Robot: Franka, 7 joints.
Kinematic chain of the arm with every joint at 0, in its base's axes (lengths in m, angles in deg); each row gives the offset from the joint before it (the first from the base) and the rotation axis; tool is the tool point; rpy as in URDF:
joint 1: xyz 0 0 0.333 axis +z
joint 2: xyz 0 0 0 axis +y
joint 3: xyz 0 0 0.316 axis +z
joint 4: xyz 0.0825 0 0 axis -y
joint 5: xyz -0.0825 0 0.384 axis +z
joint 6: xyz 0 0 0 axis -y
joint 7: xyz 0.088 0 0 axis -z
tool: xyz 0 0 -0.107 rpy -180 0 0
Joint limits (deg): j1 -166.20..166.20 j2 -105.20..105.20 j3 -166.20..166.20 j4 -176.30..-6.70 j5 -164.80..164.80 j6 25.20..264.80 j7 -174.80..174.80
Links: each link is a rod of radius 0.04 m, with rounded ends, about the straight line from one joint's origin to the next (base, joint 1, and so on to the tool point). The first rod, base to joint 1, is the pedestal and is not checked.
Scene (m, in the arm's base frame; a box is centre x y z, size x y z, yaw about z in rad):
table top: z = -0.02
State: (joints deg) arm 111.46 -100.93 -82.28 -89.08 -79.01 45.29 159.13
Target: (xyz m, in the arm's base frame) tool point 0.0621 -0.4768 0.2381
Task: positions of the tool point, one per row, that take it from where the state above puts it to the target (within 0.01 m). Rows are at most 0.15 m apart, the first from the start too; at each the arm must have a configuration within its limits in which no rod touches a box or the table.
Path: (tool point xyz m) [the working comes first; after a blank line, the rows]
Joints at the target: 40.45 -85.72 -89.89 -106.69 -66.65 25.20 159.13
Straight joint move there: clear.

1: 0.4965 -0.2748 0.2017
2: 0.4052 -0.3663 0.2124
3: 0.2977 -0.4318 0.2218
4: 0.1809 -0.4689 0.2302
5: 0.0621 -0.4768 0.2381

